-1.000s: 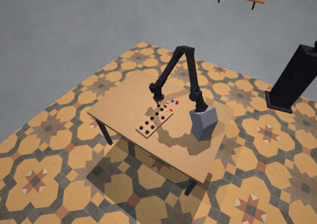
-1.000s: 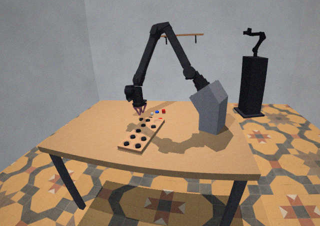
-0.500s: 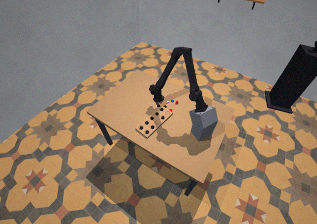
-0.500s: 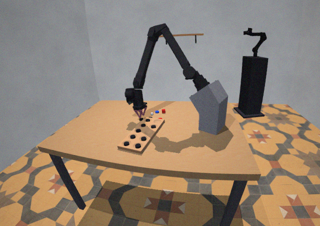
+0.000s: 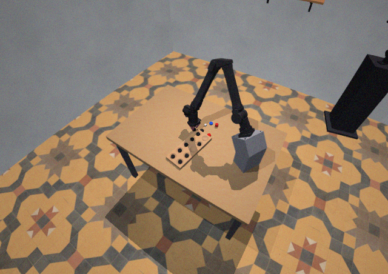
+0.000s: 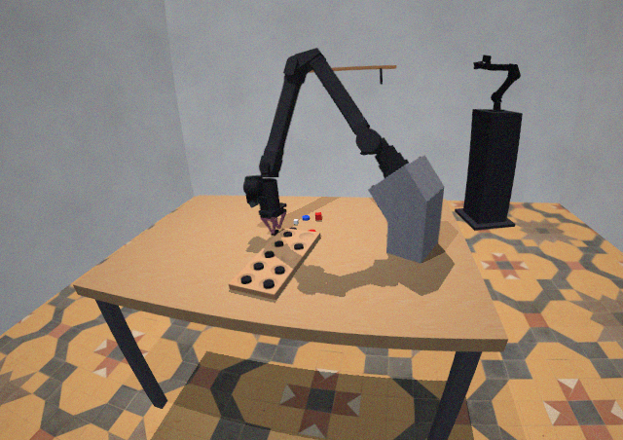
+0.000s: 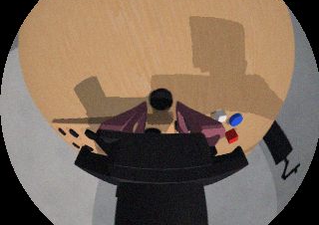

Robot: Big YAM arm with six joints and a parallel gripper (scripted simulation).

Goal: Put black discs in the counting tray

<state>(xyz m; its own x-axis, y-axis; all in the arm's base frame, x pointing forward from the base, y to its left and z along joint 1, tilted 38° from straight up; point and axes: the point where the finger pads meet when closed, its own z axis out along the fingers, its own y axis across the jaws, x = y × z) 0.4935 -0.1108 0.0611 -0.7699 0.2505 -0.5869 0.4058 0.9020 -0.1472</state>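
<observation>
The wooden counting tray is 3 cm behind my hand, 20 cm to the left of it and 1 cm below it. The rest, counted from my hand: red disc 14 cm behind, 2 cm to the left, 1 cm below; then small white piece 7 cm behind, 8 cm to the right, 1 cm below; then blue disc 12 cm behind, 12 cm to the right, 1 cm below.
</observation>
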